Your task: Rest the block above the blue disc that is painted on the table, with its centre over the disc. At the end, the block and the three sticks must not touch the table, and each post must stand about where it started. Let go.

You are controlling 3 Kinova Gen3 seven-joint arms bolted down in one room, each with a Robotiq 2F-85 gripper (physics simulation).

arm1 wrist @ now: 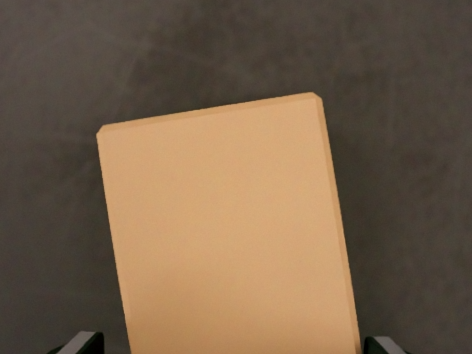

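A light tan block [230, 215] fills the middle and lower part of the arm1 wrist view. It is turned slightly relative to the fingers, and its near end is cut off by the bottom edge. Arm1's gripper [234, 345] is open, with one fingertip at each side of the block at the bottom of the view. The right fingertip shows very close to the block's right side, and a wider gap shows at the left. The blue disc, the three sticks, the posts and the grippers of arm2 and arm3 do not show.
The dark grey-brown table top [415, 150] shows around the block, with faint scratches and a soft shadow near the block.
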